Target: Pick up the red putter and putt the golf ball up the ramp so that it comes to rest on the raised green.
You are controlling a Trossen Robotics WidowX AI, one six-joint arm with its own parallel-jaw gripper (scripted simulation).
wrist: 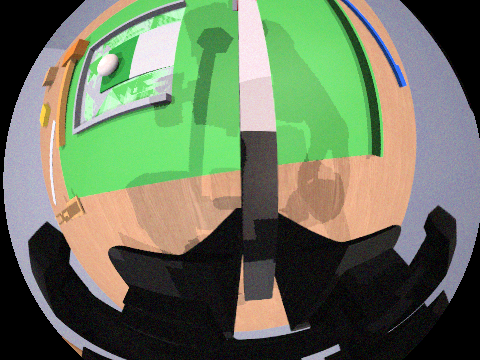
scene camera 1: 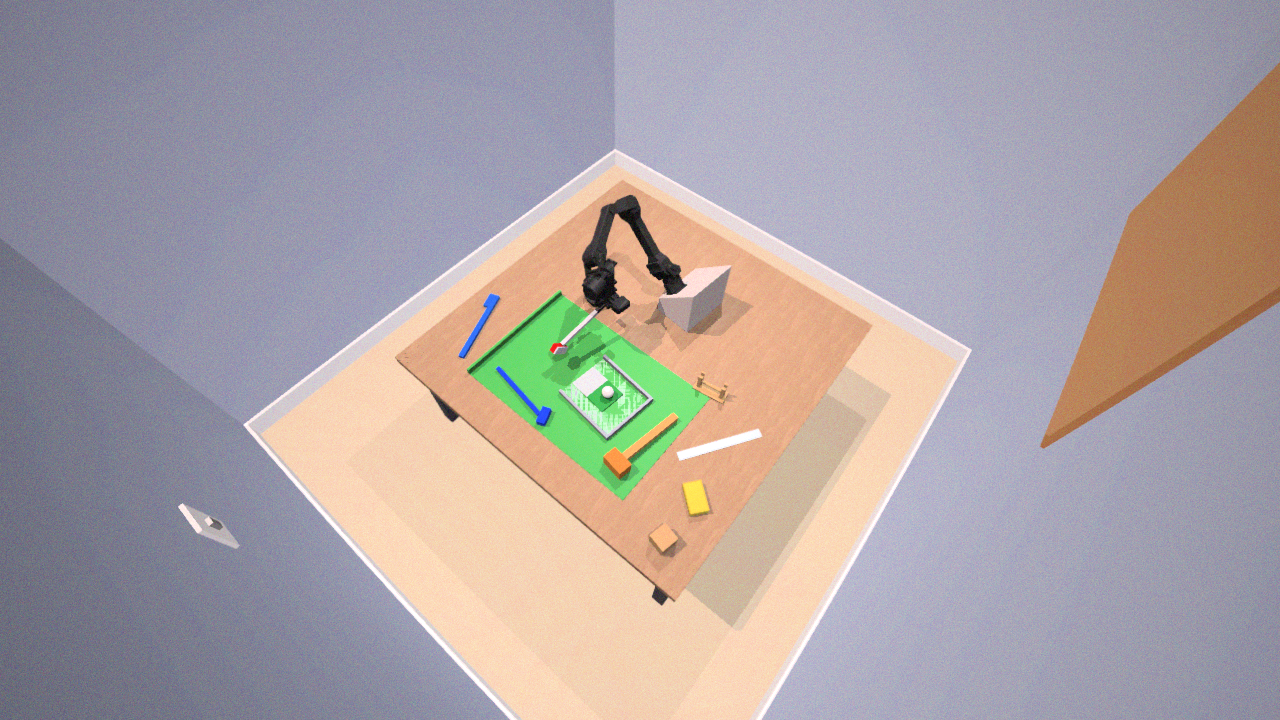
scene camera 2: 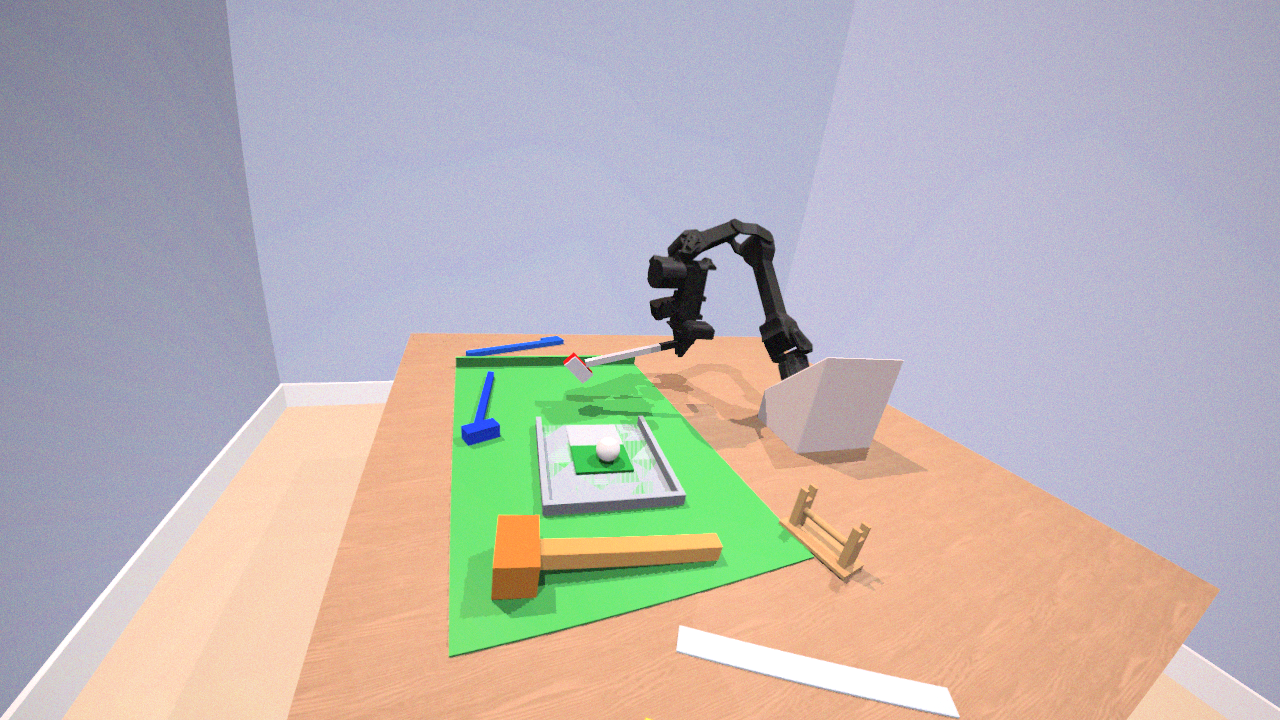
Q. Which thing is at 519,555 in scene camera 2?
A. An orange mallet.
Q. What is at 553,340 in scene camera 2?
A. A blue bar.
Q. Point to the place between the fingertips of my gripper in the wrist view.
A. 251,214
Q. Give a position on a grey-walled frame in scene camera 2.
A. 641,459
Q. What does my gripper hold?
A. A red putter.
